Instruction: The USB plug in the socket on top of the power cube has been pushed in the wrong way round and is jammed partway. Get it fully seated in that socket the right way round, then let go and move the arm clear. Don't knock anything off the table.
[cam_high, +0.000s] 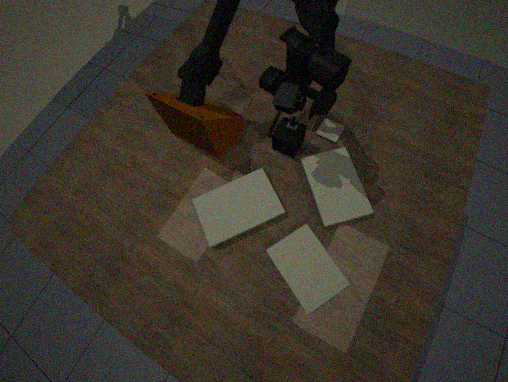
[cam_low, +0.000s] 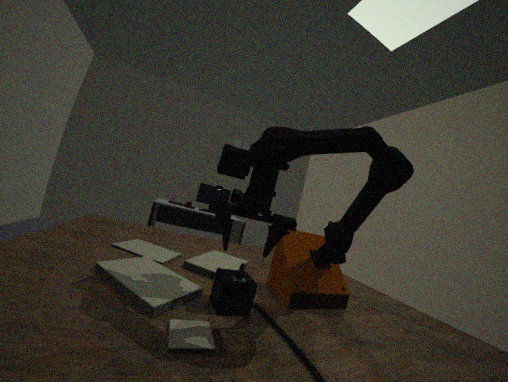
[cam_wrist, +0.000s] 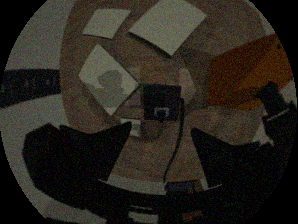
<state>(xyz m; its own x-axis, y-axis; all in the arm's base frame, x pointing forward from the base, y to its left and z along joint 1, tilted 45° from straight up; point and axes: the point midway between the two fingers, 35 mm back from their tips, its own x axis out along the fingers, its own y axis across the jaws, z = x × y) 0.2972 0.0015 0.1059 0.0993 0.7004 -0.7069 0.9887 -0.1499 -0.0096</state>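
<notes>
The USB plug is 4 cm below my gripper tip.
</notes>
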